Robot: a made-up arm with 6 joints.
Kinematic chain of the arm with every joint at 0, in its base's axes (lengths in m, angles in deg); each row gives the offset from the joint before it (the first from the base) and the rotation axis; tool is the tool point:
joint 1: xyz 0 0 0.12 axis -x
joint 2: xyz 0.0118 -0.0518 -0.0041 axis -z
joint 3: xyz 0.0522 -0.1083 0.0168 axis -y
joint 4: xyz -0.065 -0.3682 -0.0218 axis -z
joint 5: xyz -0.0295 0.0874 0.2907 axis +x
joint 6: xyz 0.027 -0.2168 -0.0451 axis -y
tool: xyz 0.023 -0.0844 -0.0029
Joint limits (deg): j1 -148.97..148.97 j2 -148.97..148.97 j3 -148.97..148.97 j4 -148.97..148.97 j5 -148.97..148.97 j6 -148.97..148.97
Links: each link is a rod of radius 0.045 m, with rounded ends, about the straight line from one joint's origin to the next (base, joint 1, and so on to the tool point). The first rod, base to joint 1, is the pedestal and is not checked.
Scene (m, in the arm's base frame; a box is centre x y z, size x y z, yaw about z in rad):
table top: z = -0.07
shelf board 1: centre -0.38 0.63 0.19 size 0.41 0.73 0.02 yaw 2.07
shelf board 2: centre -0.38 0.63 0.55 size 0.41 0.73 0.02 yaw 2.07
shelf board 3: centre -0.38 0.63 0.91 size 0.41 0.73 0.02 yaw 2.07
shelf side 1: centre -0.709 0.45 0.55 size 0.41 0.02 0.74 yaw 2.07
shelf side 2: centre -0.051 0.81 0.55 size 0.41 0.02 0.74 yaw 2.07
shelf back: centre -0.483 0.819 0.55 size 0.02 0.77 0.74 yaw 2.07
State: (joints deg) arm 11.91 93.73 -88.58 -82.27 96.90 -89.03
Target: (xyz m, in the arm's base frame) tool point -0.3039 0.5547 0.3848
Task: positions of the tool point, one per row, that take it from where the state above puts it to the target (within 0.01 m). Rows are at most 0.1 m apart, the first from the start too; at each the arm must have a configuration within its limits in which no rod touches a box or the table.
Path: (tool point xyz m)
1: -0.4015 0.0585 0.3397
2: -0.3668 0.0952 0.2905
3: -0.3442 0.1248 0.2488
4: -0.3337 0.1532 0.2198
5: -0.3310 0.1843 0.2086
6: -0.3285 0.2196 0.2174
7: -0.3175 0.2569 0.2457
8: -0.2908 0.2914 0.2887
9: -0.2448 0.3170 0.3383
10: -0.1808 0.3290 0.3848
11: -0.1848 0.3973 0.3996
12: -0.2124 0.4631 0.4039
13: -0.2557 0.5173 0.3975
14: -0.3039 0.5547 0.3848

